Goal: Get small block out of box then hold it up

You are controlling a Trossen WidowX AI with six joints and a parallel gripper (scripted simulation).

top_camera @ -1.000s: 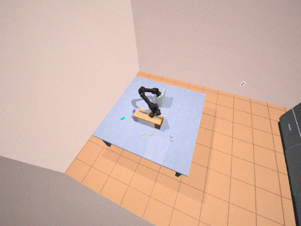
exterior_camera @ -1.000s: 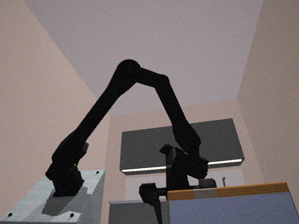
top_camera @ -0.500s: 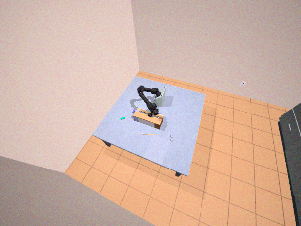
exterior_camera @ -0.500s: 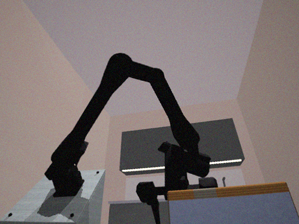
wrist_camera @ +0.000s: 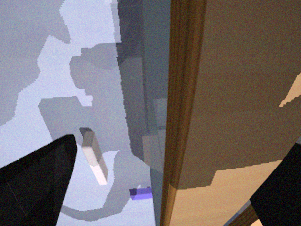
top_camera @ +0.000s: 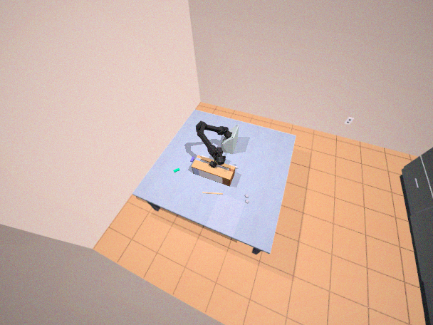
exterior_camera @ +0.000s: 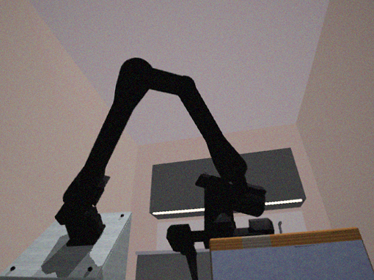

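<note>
The brown block lies 50 mm ahead of my gripper tip and 30 mm to the right of it. The rest, counted from my gripper tip: thin wooden stick 280 mm ahead, 70 mm to the left, 80 mm below; then clear-fronted box 40 mm ahead, 20 mm to the left, 20 mm below; then purple block 30 mm behind, 250 mm to the right, 80 mm below.
</note>
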